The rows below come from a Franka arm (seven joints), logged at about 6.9 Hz.
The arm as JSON. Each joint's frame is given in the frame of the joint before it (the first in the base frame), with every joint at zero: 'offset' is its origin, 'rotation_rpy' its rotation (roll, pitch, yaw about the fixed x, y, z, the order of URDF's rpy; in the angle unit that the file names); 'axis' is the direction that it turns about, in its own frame. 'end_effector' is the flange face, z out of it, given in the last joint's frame.
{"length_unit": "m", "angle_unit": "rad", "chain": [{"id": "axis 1", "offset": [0.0, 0.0, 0.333], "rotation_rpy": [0.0, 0.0, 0.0], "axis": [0.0, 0.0, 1.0]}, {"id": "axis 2", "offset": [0.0, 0.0, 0.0], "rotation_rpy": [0.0, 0.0, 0.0], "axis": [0.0, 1.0, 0.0]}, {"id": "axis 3", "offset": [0.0, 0.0, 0.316], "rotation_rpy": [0.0, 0.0, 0.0], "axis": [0.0, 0.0, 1.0]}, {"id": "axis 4", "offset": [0.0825, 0.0, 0.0], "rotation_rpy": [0.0, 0.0, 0.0], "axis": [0.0, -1.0, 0.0]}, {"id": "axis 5", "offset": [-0.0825, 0.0, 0.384], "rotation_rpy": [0.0, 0.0, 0.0], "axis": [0.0, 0.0, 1.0]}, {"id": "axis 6", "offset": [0.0, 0.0, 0.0], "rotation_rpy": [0.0, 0.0, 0.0], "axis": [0.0, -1.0, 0.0]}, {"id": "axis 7", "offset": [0.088, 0.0, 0.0], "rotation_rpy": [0.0, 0.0, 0.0], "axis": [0.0, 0.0, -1.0]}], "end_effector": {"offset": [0.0, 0.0, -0.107], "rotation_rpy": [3.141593, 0.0, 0.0]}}
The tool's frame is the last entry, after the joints.
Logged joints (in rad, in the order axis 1, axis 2, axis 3, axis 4, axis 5, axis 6, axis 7), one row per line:
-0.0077 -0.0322 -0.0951 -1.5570 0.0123 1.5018 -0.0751
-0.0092 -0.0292 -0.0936 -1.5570 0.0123 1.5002 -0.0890
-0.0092 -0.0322 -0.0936 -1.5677 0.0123 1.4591 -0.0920
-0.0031 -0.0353 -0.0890 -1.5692 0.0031 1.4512 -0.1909
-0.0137 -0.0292 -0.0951 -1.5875 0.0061 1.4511 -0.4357
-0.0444 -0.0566 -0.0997 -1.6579 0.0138 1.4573 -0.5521
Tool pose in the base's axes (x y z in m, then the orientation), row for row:
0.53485 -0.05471 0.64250 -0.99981 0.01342 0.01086 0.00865
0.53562 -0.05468 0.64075 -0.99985 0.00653 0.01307 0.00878
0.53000 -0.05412 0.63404 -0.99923 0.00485 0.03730 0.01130
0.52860 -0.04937 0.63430 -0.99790 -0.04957 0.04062 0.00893
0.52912 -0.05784 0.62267 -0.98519 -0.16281 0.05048 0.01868
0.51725 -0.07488 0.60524 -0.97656 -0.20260 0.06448 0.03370
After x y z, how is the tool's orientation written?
As a quaternion, x y z w.
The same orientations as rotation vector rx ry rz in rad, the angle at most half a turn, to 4 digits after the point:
-3.1238 0.0419 0.0339
-3.1237 0.0204 0.0408
-3.1168 0.0151 0.1163
-3.1173 -0.1549 0.1269
-3.0588 -0.5055 0.1567
-3.0038 -0.6232 0.1983

